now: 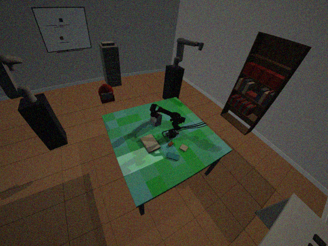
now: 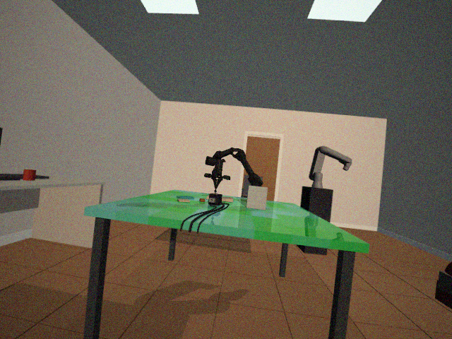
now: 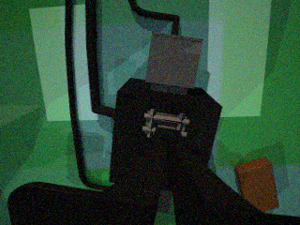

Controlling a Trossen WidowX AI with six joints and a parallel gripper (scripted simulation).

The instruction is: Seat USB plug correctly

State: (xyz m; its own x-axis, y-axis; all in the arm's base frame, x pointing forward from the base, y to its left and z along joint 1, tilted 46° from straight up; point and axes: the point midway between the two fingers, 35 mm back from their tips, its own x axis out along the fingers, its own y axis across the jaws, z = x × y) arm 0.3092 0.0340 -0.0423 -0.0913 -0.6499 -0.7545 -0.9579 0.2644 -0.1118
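The socket lies 50 mm below my gripper tip. Round my gripper tip: small block (100 mm ahead, 120 mm to the right, 110 mm below).
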